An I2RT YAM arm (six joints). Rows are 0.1 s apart.
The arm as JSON. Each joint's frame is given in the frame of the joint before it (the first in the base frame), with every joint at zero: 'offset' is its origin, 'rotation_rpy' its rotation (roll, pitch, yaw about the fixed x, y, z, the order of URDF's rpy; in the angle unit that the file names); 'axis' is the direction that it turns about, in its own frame. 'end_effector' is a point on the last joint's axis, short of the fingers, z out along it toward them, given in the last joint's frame.
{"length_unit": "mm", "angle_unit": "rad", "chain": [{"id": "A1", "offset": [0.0, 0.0, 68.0], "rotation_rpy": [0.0, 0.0, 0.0], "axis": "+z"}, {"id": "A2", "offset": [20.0, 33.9, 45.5], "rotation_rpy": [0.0, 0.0, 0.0], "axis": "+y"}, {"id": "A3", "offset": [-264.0, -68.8, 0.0], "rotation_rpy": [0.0, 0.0, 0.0], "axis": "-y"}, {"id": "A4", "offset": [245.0, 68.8, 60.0], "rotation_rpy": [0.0, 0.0, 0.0], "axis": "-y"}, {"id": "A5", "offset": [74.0, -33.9, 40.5], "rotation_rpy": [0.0, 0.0, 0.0], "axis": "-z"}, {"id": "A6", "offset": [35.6, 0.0, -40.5], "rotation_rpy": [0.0, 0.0, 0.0], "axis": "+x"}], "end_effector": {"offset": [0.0, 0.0, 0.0], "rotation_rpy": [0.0, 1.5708, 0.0]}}
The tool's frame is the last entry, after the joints.
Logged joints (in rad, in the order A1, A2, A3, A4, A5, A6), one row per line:
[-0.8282, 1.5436, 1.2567, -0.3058, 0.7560, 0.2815]
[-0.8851, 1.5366, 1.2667, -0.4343, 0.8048, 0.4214]
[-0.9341, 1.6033, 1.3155, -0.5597, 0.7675, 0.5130]
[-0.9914, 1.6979, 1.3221, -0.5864, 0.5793, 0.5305]
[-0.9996, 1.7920, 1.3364, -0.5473, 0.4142, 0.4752]
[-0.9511, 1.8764, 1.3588, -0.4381, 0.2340, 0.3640]
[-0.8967, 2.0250, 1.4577, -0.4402, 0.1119, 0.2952]
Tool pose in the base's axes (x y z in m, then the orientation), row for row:
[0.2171, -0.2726, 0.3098, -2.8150, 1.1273, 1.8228]
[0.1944, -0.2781, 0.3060, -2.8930, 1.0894, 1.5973]
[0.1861, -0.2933, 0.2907, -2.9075, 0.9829, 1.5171]
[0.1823, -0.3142, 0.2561, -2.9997, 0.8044, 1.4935]
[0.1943, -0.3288, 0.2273, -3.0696, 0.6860, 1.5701]
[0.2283, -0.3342, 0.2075, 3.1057, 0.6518, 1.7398]
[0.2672, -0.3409, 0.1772, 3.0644, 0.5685, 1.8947]
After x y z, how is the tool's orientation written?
As angles about the fixed x, y, z axes (roll, pitch, yaw), in radians.
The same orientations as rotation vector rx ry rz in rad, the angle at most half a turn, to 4 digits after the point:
[1.5142, 1.5831, -1.1274]
[1.6987, 1.4992, -1.1571]
[1.8358, 1.5329, -1.1204]
[1.9179, 1.6704, -0.9164]
[1.8712, 1.8224, -0.7262]
[1.6464, 1.9754, -0.5252]
[1.5014, 2.1383, -0.3637]

